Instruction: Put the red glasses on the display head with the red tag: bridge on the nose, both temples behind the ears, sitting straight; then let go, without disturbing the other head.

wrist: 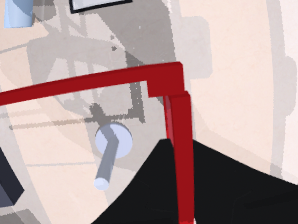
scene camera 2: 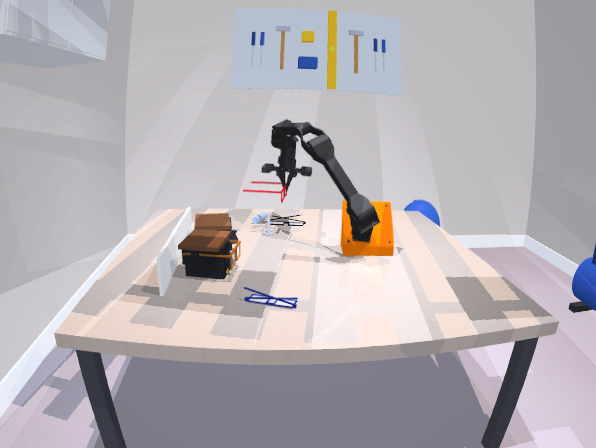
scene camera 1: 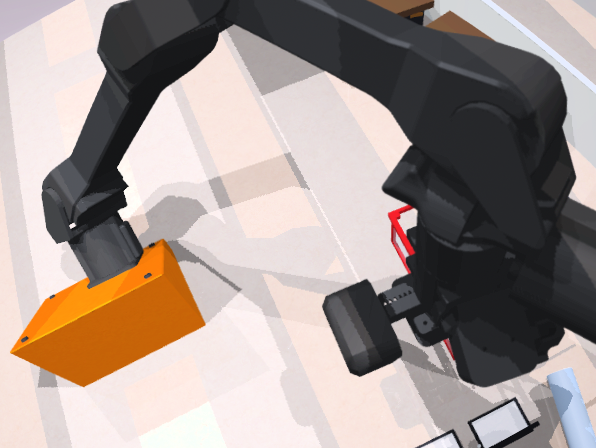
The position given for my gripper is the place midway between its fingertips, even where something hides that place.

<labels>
My gripper shows in the wrist view (173, 148), in scene camera 2 (285, 191) and in scene camera 1 (442, 324).
</labels>
